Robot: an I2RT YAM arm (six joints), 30 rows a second.
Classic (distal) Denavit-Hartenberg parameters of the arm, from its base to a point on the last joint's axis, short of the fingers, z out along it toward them. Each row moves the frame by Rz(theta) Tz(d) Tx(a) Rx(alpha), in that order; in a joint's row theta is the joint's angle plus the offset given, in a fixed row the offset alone. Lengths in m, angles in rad.
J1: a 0.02; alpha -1.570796; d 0.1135; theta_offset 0
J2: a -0.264; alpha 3.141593; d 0; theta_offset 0
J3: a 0.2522; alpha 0; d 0; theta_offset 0.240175
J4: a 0.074; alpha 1.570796; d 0; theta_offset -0.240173
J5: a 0; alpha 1.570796; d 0; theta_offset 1.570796
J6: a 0; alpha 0; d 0.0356; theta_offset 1.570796
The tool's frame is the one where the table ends.
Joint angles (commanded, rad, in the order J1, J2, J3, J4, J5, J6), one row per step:
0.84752 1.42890 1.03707 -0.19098 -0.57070 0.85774
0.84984 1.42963 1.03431 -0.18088 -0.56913 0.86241
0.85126 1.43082 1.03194 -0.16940 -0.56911 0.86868
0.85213 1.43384 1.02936 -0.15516 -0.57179 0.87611
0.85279 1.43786 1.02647 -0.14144 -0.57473 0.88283
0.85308 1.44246 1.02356 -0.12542 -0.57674 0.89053
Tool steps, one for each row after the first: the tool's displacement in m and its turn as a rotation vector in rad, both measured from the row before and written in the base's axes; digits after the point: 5 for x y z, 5 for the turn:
-0.00025 0.00077 -0.00028 0.00468 -0.00088 -0.00115
0.00005 0.00074 -0.00015 0.00633 0.00033 -0.00146
0.00038 0.00098 -0.00050 0.00791 0.00201 -0.00021
0.00048 0.00101 -0.00094 0.00656 0.00270 0.00018
0.00074 0.00108 -0.00093 0.00757 0.00210 -0.00136

